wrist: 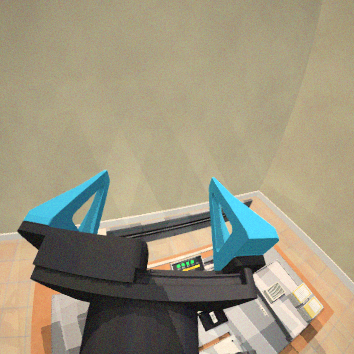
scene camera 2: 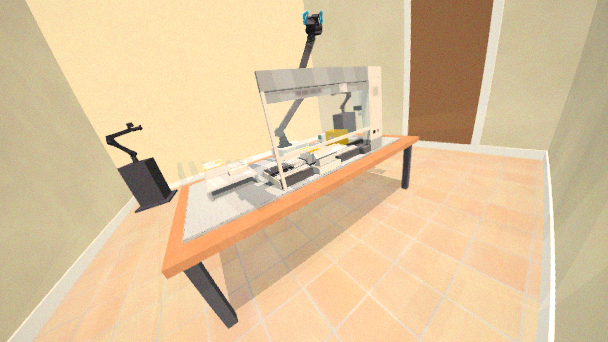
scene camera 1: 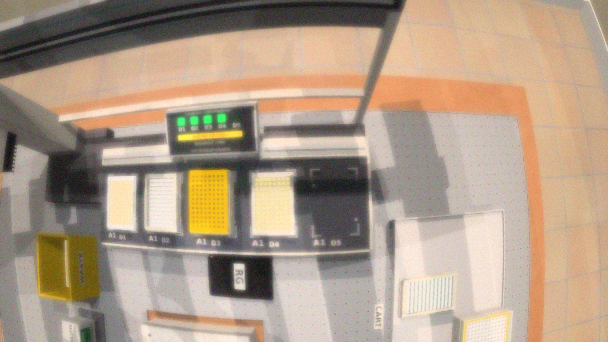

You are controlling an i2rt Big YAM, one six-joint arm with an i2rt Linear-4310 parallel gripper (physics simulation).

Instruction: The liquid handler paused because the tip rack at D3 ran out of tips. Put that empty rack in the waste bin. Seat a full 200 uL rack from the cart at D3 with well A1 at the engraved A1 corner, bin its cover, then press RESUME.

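Places are measured from the arm's base along level axes (x ahead, y right, z down), in millimetres.
Pixels of known places: gripper, fingertip midpoint: (wrist: 158, 178) (scene camera 2: 315, 10).
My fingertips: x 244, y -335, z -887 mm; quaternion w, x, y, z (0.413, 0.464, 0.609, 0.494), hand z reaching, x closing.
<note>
For each thing: its top centre in the pictures, then the offset to it from my fingertips. "spot": a spot on its surface instead.
- yellow tip rack, middle of its top: (scene camera 1: 207, 201) (scene camera 2: 309, 149) dx +158, dy +290, dz +863 mm
- cart, middle of its top: (scene camera 1: 453, 311) (scene camera 2: 227, 172) (wrist: 285, 294) dx -31, dy +835, dz +904 mm
- striped pale rack, middle of its top: (scene camera 1: 430, 295) (scene camera 2: 237, 167) (wrist: 275, 290) dx +13, dy +761, dz +879 mm
- RESUME box, middle of its top: (scene camera 1: 71, 335) dx -244, dy -59, dz +866 mm
- plates fill D1, middle of its top: (scene camera 1: 119, 202) dx +122, dy +44, dz +909 mm
- D2, middle of its top: (scene camera 1: 159, 202) dx +140, dy +167, dz +892 mm
- D4, middle of its top: (scene camera 1: 272, 203) (scene camera 2: 295, 161) dx +176, dy +412, dz +909 mm
- display, surface spot: (scene camera 1: 212, 129) (wrist: 189, 265) spot: dx +300, dy +278, dz +855 mm
- handler's frame, surface spot: (scene camera 2: 312, 80) spot: dx +357, dy +305, dz +480 mm
- black RG block, middle of its top: (scene camera 1: 238, 276) (wrist: 213, 316) dx +8, dy +353, dz +956 mm
A yellow tip rack (scene camera 1: 209, 201) sits at D3, its top a grid of dark holes. The yellow waste bin (scene camera 1: 67, 266) (scene camera 2: 337, 136) stands at the left. On the cart (scene camera 1: 450, 245) are a striped pale rack (scene camera 1: 428, 295) (wrist: 274, 293) and, in the wrist view, two yellow-edged racks, a rear one (wrist: 301, 294) and a front one (wrist: 313, 307); their labels and covers are not readable. The RESUME box (scene camera 1: 77, 330) is partly cut off at lower left. My gripper (scene camera 2: 313, 15) (wrist: 158, 178) is open and empty, high above the liquid handler, far from the racks.
Racks or plates fill D1 (scene camera 1: 121, 202), D2 (scene camera 1: 163, 204) and D4 (scene camera 1: 273, 205); D5 (scene camera 1: 335, 202) holds none. The display (scene camera 1: 212, 129) (wrist: 188, 264) shows green squares and a yellow bar. The handler's frame (scene camera 2: 312, 80) rises over the deck. A black RG block (scene camera 1: 240, 276) stands before it.
</note>
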